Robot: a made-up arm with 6 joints. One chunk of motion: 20 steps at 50 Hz.
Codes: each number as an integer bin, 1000 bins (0 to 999) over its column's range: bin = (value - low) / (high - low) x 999, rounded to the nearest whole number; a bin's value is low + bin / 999 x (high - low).
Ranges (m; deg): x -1.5..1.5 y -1.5..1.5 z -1.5..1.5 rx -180..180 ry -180..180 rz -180..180
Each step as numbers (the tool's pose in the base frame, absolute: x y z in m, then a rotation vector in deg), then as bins.
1 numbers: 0.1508 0.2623 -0.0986 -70.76 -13.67 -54.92
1 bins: 550 587 467 303 462 347
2 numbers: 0.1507 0.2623 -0.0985 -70.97 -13.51 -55.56
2 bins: 550 587 467 303 462 345
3 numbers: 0.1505 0.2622 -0.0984 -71.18 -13.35 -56.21
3 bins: 550 587 467 302 462 344
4 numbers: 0.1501 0.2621 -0.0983 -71.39 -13.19 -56.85
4 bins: 549 587 467 301 463 342
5 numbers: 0.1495 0.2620 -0.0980 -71.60 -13.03 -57.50
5 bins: 549 587 467 301 463 340
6 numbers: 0.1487 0.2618 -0.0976 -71.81 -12.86 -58.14
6 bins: 549 587 467 300 464 338
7 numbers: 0.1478 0.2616 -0.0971 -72.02 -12.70 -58.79
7 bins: 549 587 467 300 464 336
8 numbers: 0.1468 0.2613 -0.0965 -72.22 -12.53 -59.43
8 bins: 548 587 467 299 465 335
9 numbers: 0.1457 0.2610 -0.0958 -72.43 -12.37 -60.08
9 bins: 548 586 468 299 465 333
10 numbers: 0.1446 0.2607 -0.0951 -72.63 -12.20 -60.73
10 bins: 548 586 468 298 466 331
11 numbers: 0.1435 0.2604 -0.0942 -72.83 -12.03 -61.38
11 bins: 547 586 468 297 466 329
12 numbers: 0.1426 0.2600 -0.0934 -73.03 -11.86 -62.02
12 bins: 547 586 468 297 467 327
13 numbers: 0.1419 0.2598 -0.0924 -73.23 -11.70 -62.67
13 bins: 547 586 469 296 467 326
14 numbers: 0.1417 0.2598 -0.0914 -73.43 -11.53 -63.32
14 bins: 547 586 469 296 468 324
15 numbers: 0.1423 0.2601 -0.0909 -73.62 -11.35 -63.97
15 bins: 547 586 469 295 468 322
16 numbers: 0.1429 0.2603 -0.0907 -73.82 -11.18 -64.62
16 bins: 547 586 469 295 468 320
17 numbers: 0.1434 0.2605 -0.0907 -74.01 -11.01 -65.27
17 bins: 547 586 469 294 469 318
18 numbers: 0.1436 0.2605 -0.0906 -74.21 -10.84 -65.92
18 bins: 547 586 469 294 469 317
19 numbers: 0.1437 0.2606 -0.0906 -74.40 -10.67 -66.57
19 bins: 547 586 469 293 470 315
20 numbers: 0.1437 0.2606 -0.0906 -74.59 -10.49 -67.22
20 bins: 547 586 469 293 470 313
